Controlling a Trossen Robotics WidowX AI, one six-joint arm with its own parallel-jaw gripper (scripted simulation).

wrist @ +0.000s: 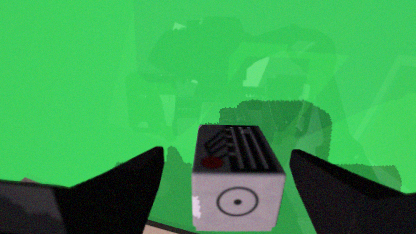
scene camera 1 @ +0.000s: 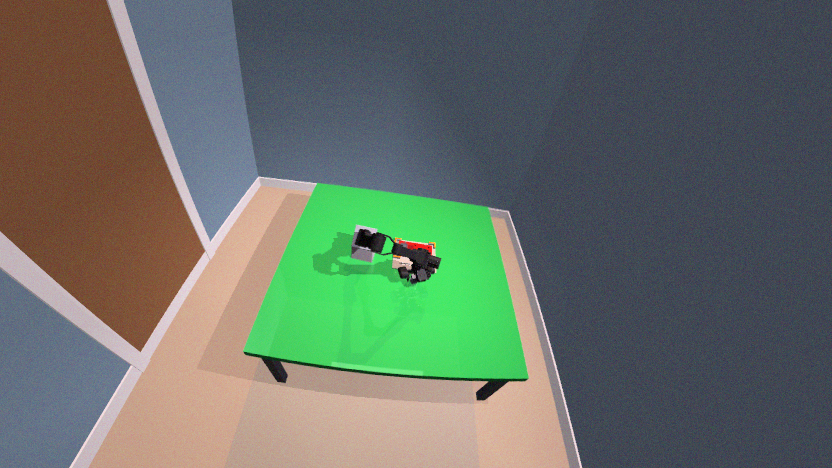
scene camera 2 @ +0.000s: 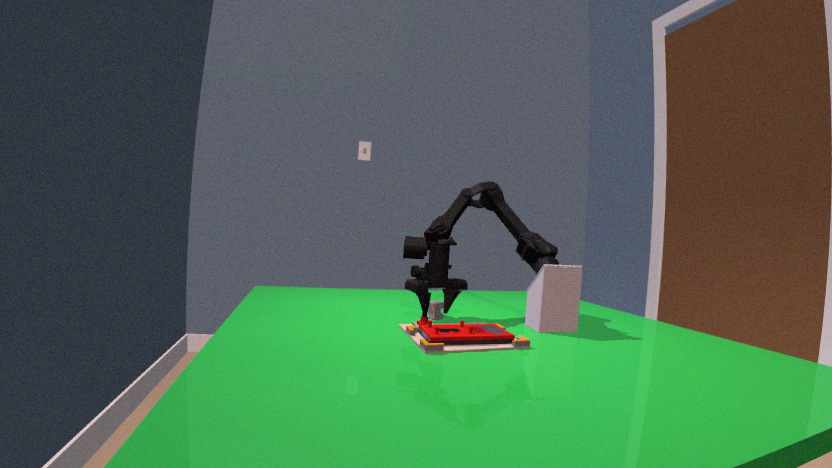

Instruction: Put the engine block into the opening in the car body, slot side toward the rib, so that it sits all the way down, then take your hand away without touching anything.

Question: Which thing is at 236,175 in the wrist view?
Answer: An engine block.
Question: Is the gripper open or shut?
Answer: Open.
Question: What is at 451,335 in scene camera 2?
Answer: A car body.
